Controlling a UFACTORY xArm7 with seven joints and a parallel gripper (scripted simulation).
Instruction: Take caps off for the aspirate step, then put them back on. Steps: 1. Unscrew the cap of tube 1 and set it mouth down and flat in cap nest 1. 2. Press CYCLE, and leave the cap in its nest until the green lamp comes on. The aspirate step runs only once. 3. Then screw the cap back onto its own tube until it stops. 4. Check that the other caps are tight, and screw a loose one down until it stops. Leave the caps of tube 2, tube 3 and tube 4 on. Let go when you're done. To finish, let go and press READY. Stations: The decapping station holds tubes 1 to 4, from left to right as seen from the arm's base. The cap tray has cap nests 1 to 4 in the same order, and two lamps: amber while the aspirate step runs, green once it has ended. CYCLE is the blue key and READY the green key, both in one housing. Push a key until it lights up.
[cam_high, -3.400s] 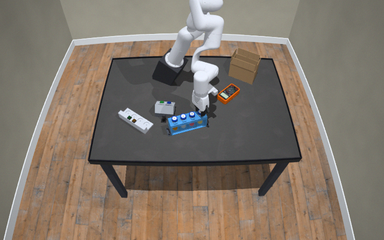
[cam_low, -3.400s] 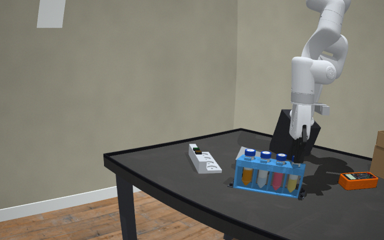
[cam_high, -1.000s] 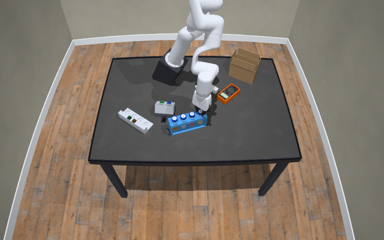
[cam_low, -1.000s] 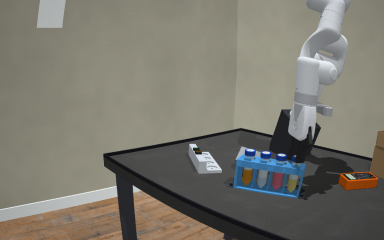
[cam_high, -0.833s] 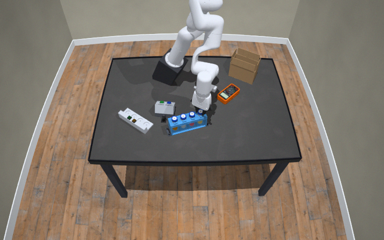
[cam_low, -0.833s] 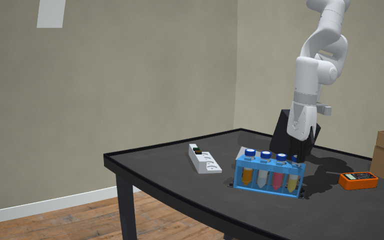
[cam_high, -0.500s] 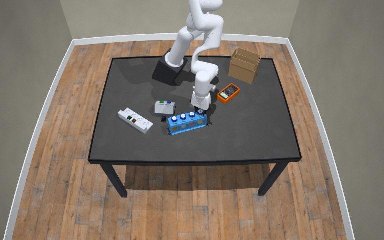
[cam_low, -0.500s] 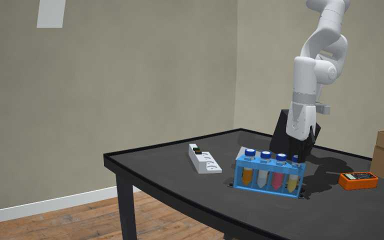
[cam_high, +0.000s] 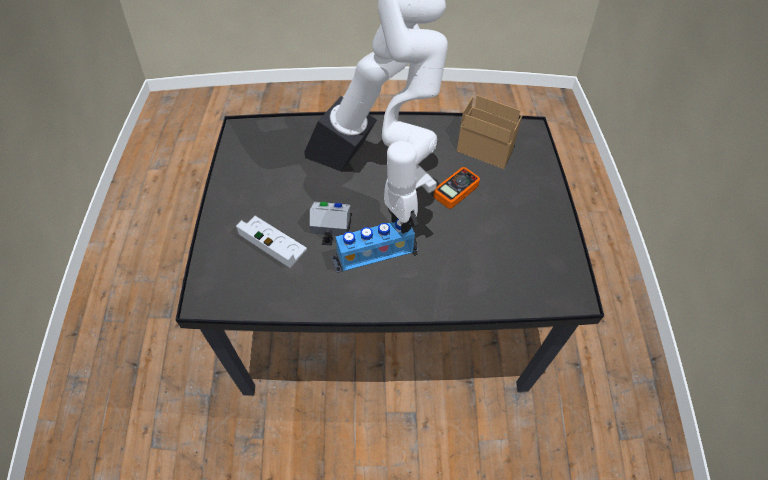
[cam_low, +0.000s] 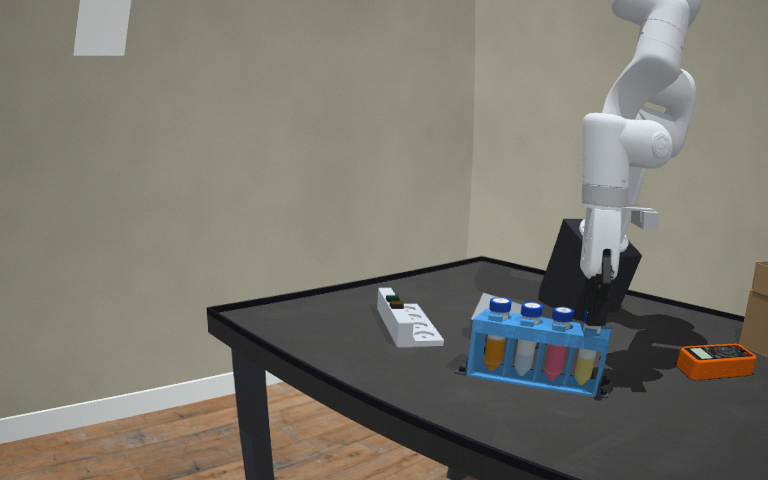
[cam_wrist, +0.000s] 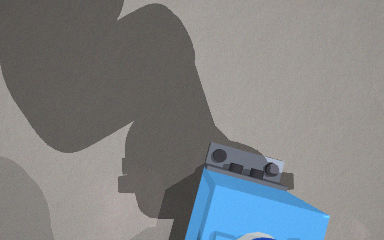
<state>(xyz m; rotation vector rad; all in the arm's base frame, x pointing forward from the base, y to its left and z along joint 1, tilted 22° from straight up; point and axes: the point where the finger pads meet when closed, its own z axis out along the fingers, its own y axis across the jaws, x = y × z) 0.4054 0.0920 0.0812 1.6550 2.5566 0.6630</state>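
My hand is 10 mm above the cap 1. The rest, counted from my hand: grey key housing (120 mm behind, 200 mm to the right, 80 mm below).
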